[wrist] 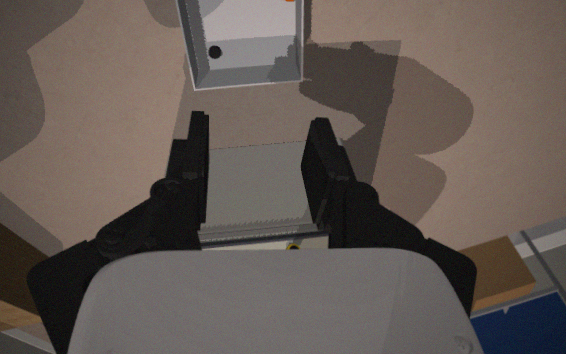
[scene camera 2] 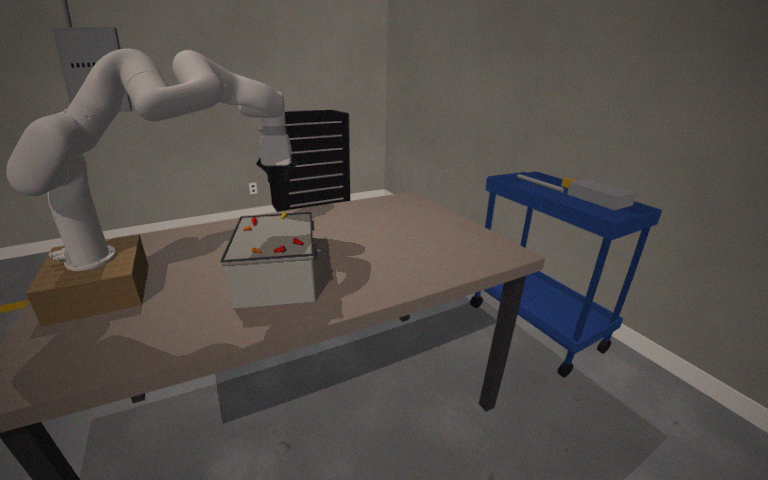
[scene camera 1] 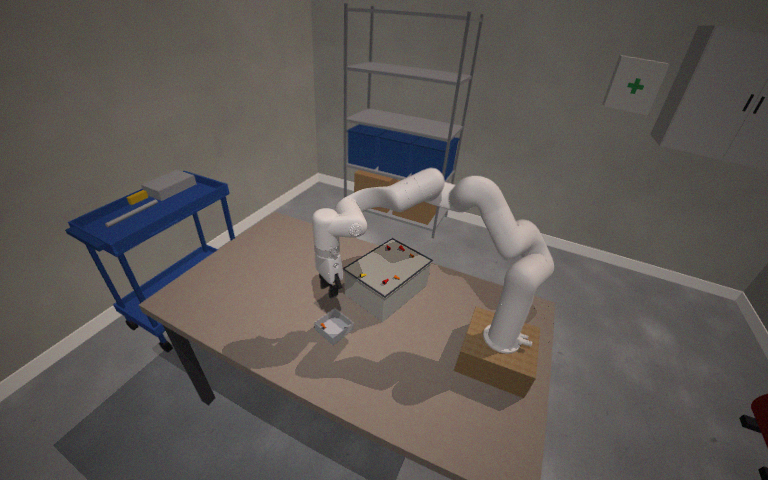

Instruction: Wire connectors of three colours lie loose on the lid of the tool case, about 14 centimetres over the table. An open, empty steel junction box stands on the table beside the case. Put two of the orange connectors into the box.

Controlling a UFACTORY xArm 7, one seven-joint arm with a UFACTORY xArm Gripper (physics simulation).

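Seen in the pictures: gripper, between the fingertips: (wrist: 258, 139) (scene camera 2: 279, 184) (scene camera 1: 329, 291); arm's base, origin of its link: (scene camera 2: 91, 258) (scene camera 1: 501, 339).
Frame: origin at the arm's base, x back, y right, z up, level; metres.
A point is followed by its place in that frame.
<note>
The steel junction box (scene camera 1: 325, 335) @(x -0.585, y -0.148, z -0.086 m) (wrist: 240, 77) @(x -0.552, y -0.053, z -0.082 m) stands on the table beside the tool case (scene camera 1: 365, 301) @(x -0.509, y 0.039, z -0.058 m) (scene camera 2: 274, 283) @(x -0.421, y 0.319, z -0.037 m) (wrist: 257, 187) @(x -0.520, y 0.044, z -0.032 m). One orange connector (scene camera 1: 322, 325) @(x -0.621, y -0.104, z -0.096 m) (wrist: 290, 0) @(x -0.623, y -0.096, z -0.094 m) lies inside the box. Two orange connectors lie on the lid: one orange connector (scene camera 1: 397, 277) @(x -0.411, y 0.113, z 0.041 m) (scene camera 2: 246, 228) @(x -0.411, y 0.117, z 0.041 m) is near a red one, the other orange connector (scene camera 1: 411, 255) @(x -0.399, y 0.264, z 0.044 m) (scene camera 2: 256, 250) @(x -0.399, y 0.274, z 0.041 m) is near the opposite edge. My gripper (scene camera 1: 329, 287) @(x -0.584, y -0.103, z 0.092 m) (scene camera 2: 279, 206) (wrist: 258, 139) @(x -0.584, y -0.103, z 0.092 m) is partly open and empty, above the table between the box and the case. The box does not show in the scene camera 2 view.
On the lid also lie a yellow connector (scene camera 1: 362, 275) @(x -0.535, y 0.066, z 0.045 m) (scene camera 2: 284, 215) @(x -0.538, y 0.077, z 0.043 m) (wrist: 293, 247) @(x -0.543, y 0.064, z 0.040 m) and red connectors (scene camera 1: 385, 281) (scene camera 2: 279, 249). The case lid stands higher than the box. The arm's wooden base block (scene camera 1: 492, 370) @(x -0.012, y -0.114, z -0.028 m) (scene camera 2: 90, 297) @(x 0.005, y 0.124, z -0.053 m) is at the table's other end.
</note>
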